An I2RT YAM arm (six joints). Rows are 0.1 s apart.
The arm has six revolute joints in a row. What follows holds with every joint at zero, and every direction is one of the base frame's.
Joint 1 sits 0.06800 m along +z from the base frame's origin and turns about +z.
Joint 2 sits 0.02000 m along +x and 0.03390 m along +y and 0.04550 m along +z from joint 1 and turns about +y.
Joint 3 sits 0.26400 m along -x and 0.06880 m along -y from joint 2 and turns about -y.
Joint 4 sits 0.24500 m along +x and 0.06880 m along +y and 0.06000 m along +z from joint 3 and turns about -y.
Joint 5 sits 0.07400 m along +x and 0.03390 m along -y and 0.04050 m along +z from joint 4 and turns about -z.
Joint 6 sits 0.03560 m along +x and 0.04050 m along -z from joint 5 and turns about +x.
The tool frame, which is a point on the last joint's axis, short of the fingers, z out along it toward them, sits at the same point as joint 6; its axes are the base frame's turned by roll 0.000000, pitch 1.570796 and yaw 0.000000 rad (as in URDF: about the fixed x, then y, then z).
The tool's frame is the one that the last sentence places.
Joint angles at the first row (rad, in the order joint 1, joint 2, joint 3, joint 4, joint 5, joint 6):
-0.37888 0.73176 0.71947 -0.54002 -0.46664 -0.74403
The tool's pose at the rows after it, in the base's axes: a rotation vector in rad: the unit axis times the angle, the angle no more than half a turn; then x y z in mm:
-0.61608, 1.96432, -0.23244, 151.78, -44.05, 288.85
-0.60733, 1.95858, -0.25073, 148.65, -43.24, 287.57
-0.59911, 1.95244, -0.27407, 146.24, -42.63, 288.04
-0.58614, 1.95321, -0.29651, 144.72, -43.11, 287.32
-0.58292, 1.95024, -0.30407, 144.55, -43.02, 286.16
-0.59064, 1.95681, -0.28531, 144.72, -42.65, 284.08
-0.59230, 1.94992, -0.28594, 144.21, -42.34, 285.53
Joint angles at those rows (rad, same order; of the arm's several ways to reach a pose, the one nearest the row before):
-0.37738 0.71184 0.69956 -0.52158 -0.43426 -0.73481
-0.37738 0.69034 0.68572 -0.51544 -0.42191 -0.73173
-0.37588 0.67345 0.67955 -0.51083 -0.40506 -0.73021
-0.37885 0.66267 0.67187 -0.50469 -0.38810 -0.72864
-0.37736 0.65808 0.66425 -0.49551 -0.38195 -0.72713
-0.37734 0.66113 0.66115 -0.50308 -0.39419 -0.72863
-0.37736 0.65811 0.66424 -0.50317 -0.39731 -0.72865

